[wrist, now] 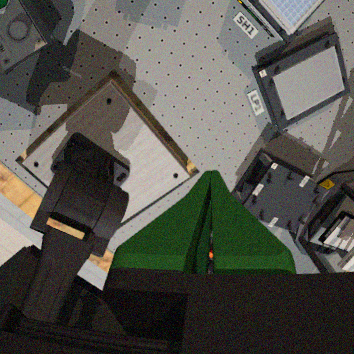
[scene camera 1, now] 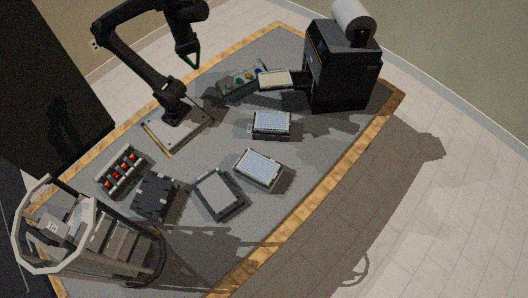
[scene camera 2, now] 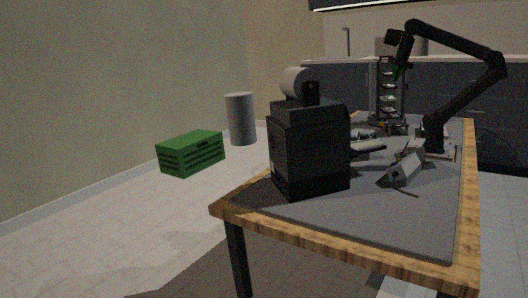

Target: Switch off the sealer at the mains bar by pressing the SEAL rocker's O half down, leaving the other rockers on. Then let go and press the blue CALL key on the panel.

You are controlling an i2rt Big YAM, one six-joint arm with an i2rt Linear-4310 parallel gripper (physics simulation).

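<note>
The mains bar lies left of the robot base, with four rockers in a row glowing red-orange: one at the upper end, two in the middle, and one at the lower end. Their labels and tilt are too small to read. In the wrist view the fingers hide the bar; a small red-orange glint shows between them. The key panel stands beyond the base; its blue key is at the far end, beside yellow and green keys. My gripper is shut, empty, high above the table.
The black sealer-like machine stands beside the panel with a plate before it. Plate holders, a grey-topped tray and a dark block lie nearby. A rack lies at the lower left.
</note>
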